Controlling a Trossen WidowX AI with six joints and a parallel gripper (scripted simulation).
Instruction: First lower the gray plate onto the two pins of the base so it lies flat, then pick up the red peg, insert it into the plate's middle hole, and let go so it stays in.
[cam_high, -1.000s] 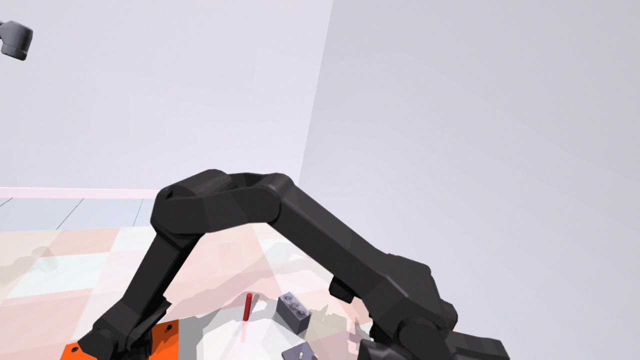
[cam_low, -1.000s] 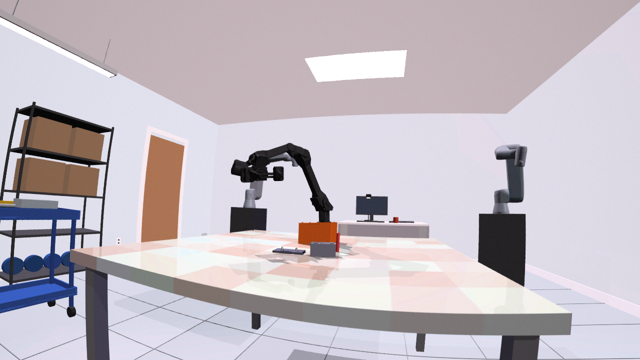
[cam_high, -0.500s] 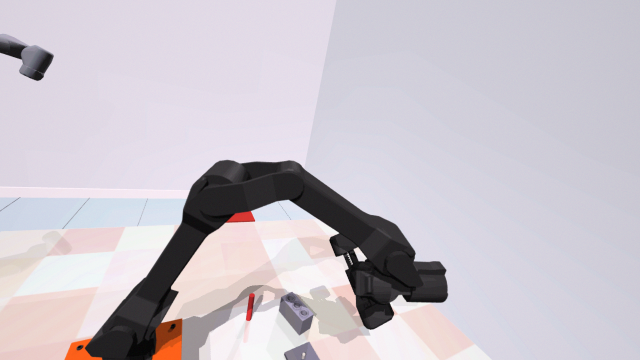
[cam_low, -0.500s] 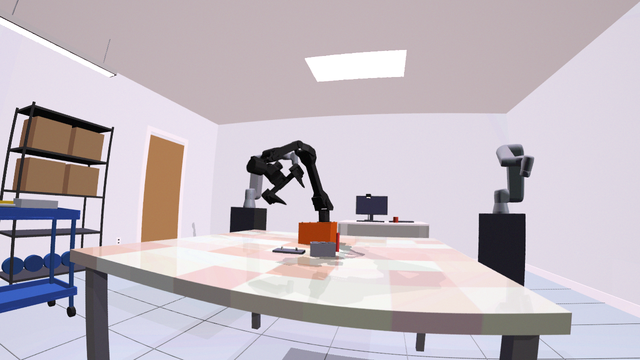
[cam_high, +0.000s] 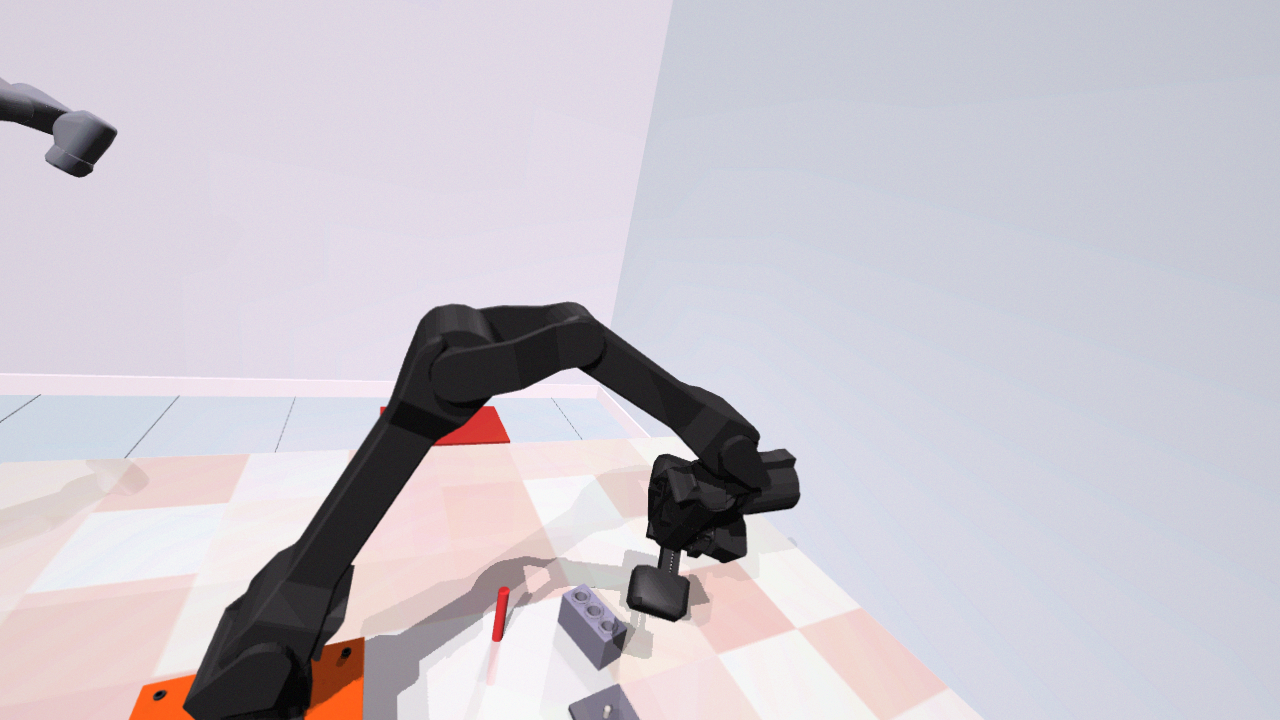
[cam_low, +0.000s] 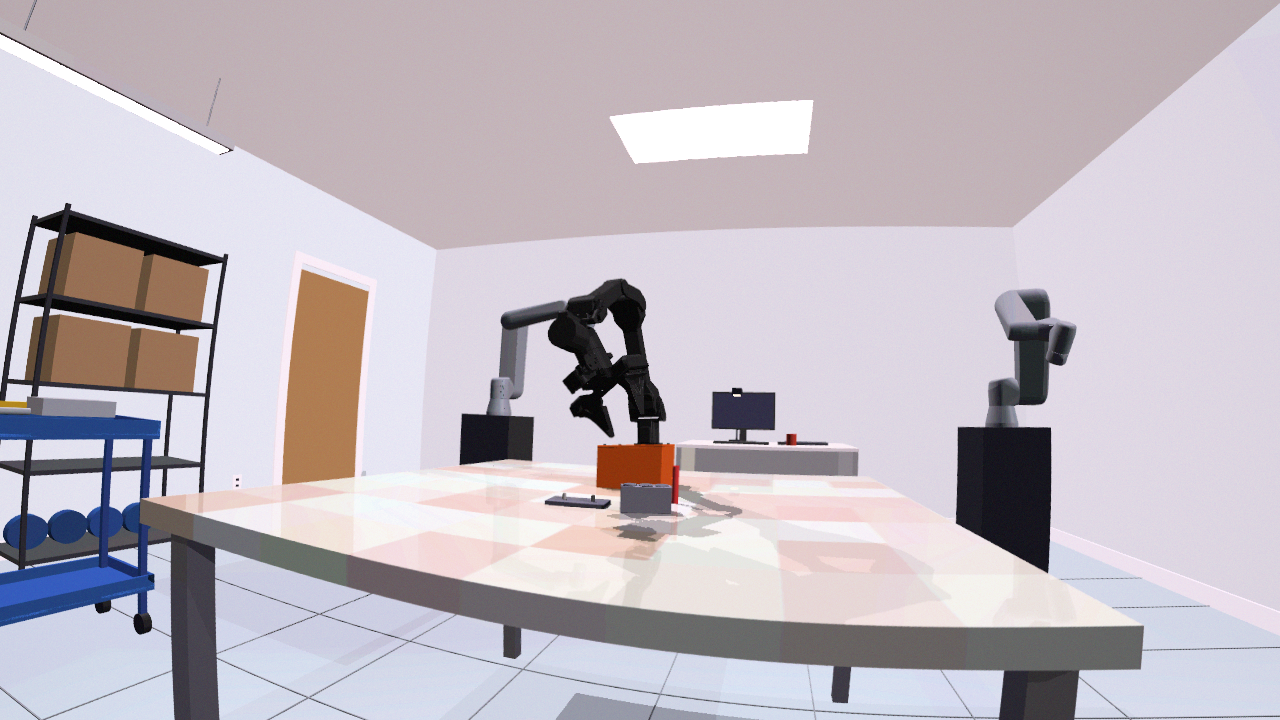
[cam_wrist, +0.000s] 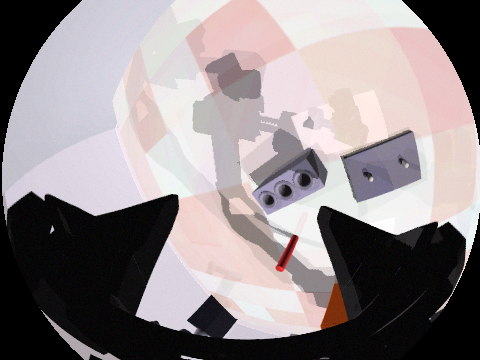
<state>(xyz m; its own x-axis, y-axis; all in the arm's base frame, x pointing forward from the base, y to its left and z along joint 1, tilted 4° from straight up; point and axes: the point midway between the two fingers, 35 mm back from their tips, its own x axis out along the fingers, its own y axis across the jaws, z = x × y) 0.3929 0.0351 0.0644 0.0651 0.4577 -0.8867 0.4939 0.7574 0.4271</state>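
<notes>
My gripper tip is now 4 cm past the gray plate, 3 cm to the right of it and 12 cm above it. Round my gripper tip: base (6 cm behind, 11 cm to the right, 15 cm below); red peg (16 cm behind, 7 cm to the left, 12 cm below).
</notes>
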